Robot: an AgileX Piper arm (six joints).
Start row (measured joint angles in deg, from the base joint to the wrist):
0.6, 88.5, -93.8, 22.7, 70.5, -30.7
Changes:
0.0, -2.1, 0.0, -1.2, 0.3, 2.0
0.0, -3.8, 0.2, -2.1, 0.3, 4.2
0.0, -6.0, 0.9, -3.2, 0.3, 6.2
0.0, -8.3, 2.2, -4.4, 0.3, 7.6
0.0, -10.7, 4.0, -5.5, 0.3, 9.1
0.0, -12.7, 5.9, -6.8, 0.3, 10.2
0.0, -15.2, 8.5, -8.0, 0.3, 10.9
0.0, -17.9, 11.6, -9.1, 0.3, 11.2
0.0, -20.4, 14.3, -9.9, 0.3, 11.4
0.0, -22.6, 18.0, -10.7, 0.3, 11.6
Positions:
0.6, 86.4, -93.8, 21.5, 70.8, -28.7
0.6, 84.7, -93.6, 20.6, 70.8, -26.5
0.6, 82.5, -92.9, 19.5, 70.8, -24.5
0.6, 80.2, -91.6, 18.3, 70.8, -23.1
0.6, 77.8, -89.8, 17.2, 70.8, -21.6
0.6, 75.8, -87.9, 15.9, 70.8, -20.5
0.6, 73.3, -85.3, 14.7, 70.8, -19.8
0.6, 70.6, -82.2, 13.6, 70.8, -19.5
0.6, 68.1, -79.5, 12.8, 70.8, -19.3
0.6, 65.9, -75.8, 12.0, 70.8, -19.1

